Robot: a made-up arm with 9 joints.
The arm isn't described. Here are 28 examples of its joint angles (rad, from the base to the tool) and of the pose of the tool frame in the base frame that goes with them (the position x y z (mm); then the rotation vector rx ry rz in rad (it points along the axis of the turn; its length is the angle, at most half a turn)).
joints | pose
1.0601 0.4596 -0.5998 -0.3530 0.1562 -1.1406 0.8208 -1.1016 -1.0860 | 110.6 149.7 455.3 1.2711 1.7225 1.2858
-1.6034 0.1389 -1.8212 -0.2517 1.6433 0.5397 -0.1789 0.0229 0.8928 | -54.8 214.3 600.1 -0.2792 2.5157 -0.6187
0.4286 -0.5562 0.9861 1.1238 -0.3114 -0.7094 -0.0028 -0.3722 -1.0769 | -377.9 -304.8 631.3 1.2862 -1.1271 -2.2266
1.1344 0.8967 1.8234 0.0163 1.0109 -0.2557 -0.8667 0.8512 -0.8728 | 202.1 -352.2 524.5 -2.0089 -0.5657 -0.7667
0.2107 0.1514 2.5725 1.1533 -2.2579 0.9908 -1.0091 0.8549 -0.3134 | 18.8 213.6 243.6 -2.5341 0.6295 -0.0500
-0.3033 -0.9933 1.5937 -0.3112 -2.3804 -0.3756 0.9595 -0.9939 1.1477 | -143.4 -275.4 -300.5 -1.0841 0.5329 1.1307
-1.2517 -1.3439 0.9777 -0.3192 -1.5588 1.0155 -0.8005 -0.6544 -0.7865 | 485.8 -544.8 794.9 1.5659 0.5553 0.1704
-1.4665 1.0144 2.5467 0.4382 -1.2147 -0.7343 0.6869 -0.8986 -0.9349 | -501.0 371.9 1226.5 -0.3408 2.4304 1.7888
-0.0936 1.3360 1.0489 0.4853 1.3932 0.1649 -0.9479 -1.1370 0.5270 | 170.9 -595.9 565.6 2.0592 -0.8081 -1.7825
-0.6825 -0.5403 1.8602 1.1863 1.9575 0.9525 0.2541 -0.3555 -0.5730 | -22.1 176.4 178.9 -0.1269 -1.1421 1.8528
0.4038 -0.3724 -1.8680 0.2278 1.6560 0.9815 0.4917 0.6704 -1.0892 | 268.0 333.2 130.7 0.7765 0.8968 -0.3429
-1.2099 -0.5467 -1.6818 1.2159 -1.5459 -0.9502 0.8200 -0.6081 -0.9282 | -40.2 -551.2 1309.4 1.4172 -0.2864 1.7691
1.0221 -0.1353 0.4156 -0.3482 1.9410 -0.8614 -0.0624 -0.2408 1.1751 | -493.1 -80.4 421.0 0.0106 -0.5667 1.6945
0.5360 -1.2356 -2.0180 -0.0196 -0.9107 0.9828 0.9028 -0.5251 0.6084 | 394.4 485.6 250.7 -0.0966 0.3633 -0.0423
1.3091 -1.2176 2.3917 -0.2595 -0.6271 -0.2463 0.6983 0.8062 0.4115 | -738.9 -239.4 644.9 -1.1793 1.1952 2.1357
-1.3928 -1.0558 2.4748 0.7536 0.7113 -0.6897 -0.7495 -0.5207 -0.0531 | 177.9 -111.7 467.2 1.1727 1.3111 -2.4349
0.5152 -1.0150 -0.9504 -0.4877 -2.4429 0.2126 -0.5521 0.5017 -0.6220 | 372.9 76.7 254.4 0.1266 2.3517 -1.9148
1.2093 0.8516 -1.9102 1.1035 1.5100 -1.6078 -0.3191 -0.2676 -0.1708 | -13.7 -139.3 508.1 1.4725 1.0802 0.6788
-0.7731 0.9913 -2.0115 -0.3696 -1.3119 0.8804 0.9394 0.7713 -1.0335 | 32.1 516.2 913.9 0.7419 -1.7606 1.5652
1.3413 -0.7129 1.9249 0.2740 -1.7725 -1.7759 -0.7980 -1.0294 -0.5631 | -427.9 389.5 894.2 0.9987 2.0739 1.5595
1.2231 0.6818 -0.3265 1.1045 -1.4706 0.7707 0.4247 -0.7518 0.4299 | -216.9 -833.8 654.8 1.2425 -0.8870 2.6114
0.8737 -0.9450 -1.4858 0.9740 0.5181 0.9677 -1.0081 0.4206 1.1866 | 464.8 -117.6 394.8 -2.2727 -1.0515 -0.9951
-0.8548 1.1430 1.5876 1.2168 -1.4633 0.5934 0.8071 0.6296 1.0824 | -377.7 182.1 786.9 -1.7222 1.1148 1.0054
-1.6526 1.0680 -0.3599 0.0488 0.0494 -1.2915 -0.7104 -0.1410 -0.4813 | -24.7 -136.0 1368.8 0.6537 -0.9906 -0.3152
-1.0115 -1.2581 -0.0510 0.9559 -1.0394 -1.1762 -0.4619 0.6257 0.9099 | 353.1 -493.0 119.9 -2.3524 0.3016 0.5652
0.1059 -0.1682 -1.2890 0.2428 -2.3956 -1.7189 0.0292 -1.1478 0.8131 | 435.7 -685.5 664.2 0.5336 -1.1030 -1.6951
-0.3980 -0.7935 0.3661 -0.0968 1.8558 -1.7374 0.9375 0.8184 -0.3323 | 246.0 -457.3 161.0 -0.8302 0.5186 -0.9420
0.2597 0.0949 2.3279 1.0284 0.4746 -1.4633 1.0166 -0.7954 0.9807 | 390.6 -19.8 676.7 -2.0044 -0.7271 -0.8609
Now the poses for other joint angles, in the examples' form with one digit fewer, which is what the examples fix.
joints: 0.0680 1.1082 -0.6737 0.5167 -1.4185 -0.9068 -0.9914 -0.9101 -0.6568
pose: 508 -768 363 -0.568 1.143 -1.880
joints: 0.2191 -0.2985 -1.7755 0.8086 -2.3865 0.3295 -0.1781 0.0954 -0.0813
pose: 415 -126 39 -0.291 -2.764 1.346
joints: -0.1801 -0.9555 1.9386 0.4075 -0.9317 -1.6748 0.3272 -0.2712 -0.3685
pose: -359 139 435 -0.595 2.363 1.676
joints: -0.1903 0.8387 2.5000 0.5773 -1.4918 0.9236 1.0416 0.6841 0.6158
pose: -149 132 782 -2.177 1.723 0.527
